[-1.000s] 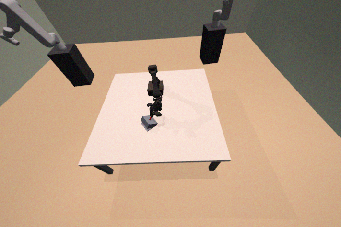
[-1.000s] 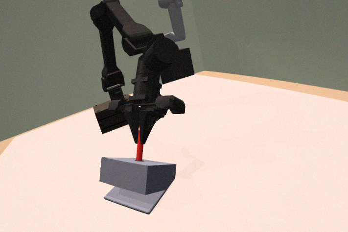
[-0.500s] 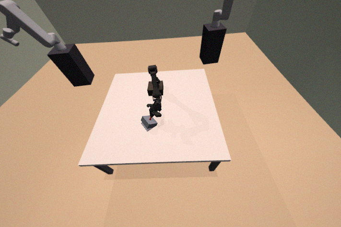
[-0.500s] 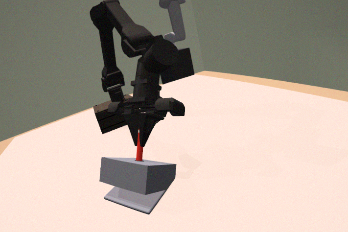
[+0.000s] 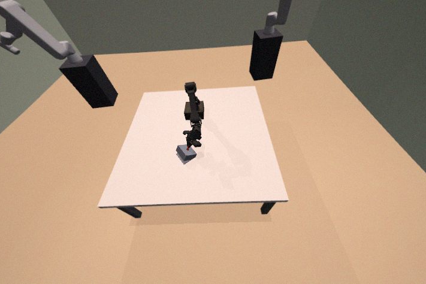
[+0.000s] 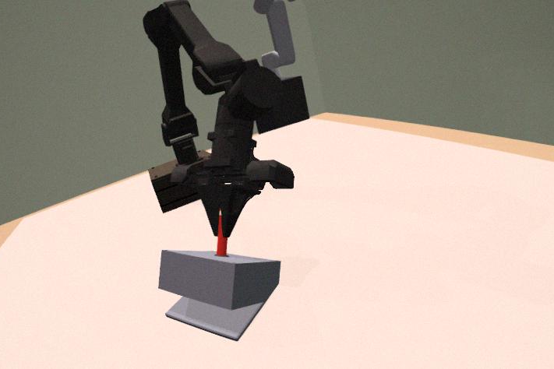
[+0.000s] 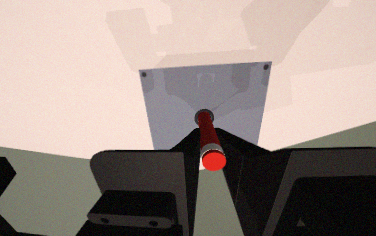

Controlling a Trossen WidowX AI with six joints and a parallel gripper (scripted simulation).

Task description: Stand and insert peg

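Now: the grey sloped panel 50 mm below my gripper tip, 20 mm to the right of it and 10 mm ahead of it. From my gripper tip the other things lie so: flat grey base plate (80 mm below, 40 mm to the right, 20 mm ahead); red peg (10 mm to the left, 10 mm behind, 10 mm above).
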